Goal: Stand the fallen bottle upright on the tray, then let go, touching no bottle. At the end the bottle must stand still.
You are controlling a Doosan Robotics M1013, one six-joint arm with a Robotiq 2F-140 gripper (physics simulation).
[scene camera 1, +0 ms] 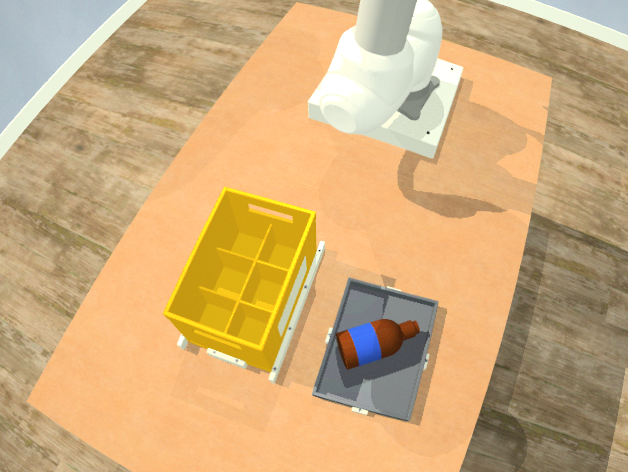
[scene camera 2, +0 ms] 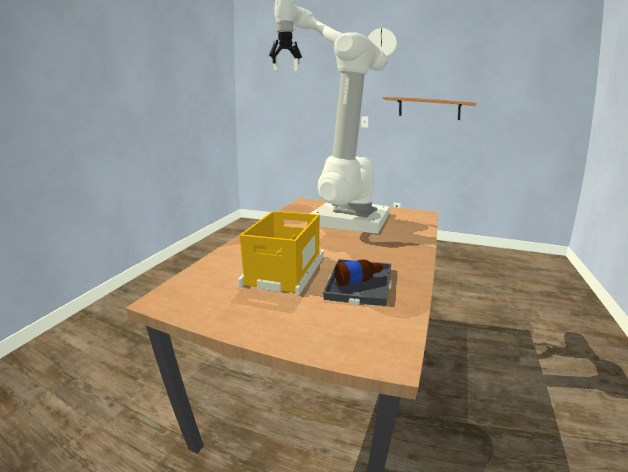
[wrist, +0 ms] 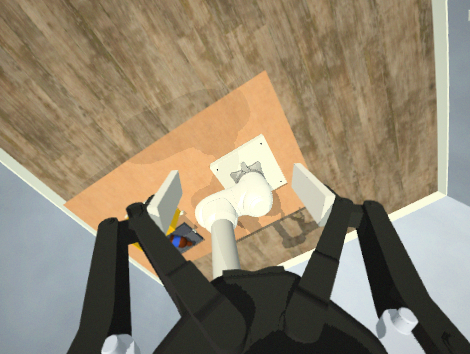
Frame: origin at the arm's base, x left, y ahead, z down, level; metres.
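Where they show: gripper, fingertip midpoint: (scene camera 2: 286, 70) (wrist: 237, 178); arm's base, origin of the base link: (scene camera 2: 355, 210) (wrist: 249, 179).
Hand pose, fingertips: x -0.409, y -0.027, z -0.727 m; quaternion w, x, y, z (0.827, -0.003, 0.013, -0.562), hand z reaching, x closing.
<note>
Each offset is from my fingertips to the top centre of the thing. Level surfaces: height alone.
A brown bottle with a blue label @[dx +0.659, dy +0.644, dz +0.700 m] (scene camera 1: 366, 344) (scene camera 2: 353, 272) (wrist: 178, 241) lies on its side in the grey tray @[dx +0.663, dy +0.654, dz +0.754 m] (scene camera 1: 390, 406) (scene camera 2: 355, 296) (wrist: 198, 240). In scene camera 1 its neck points right, towards the tray's right wall, and its base is near the left wall. My gripper (scene camera 2: 286, 65) (wrist: 237, 178) is open and empty. It hangs high above the table in scene camera 2, well away from the bottle, with its fingers pointing down. The gripper does not show in scene camera 1.
A yellow crate @[dx +0.389, dy +0.681, dz +0.604 m] (scene camera 1: 274, 350) (scene camera 2: 271, 263) with dividers stands left of the tray, between white rails (scene camera 1: 289, 328). Both stand on the wooden table @[dz +0.779 m] (scene camera 1: 355, 213) (scene camera 2: 213, 304). The arm's white base plate (scene camera 1: 395, 144) (scene camera 2: 350, 223) is at the table's far end. A wall shelf (scene camera 2: 429, 101) hangs behind.
</note>
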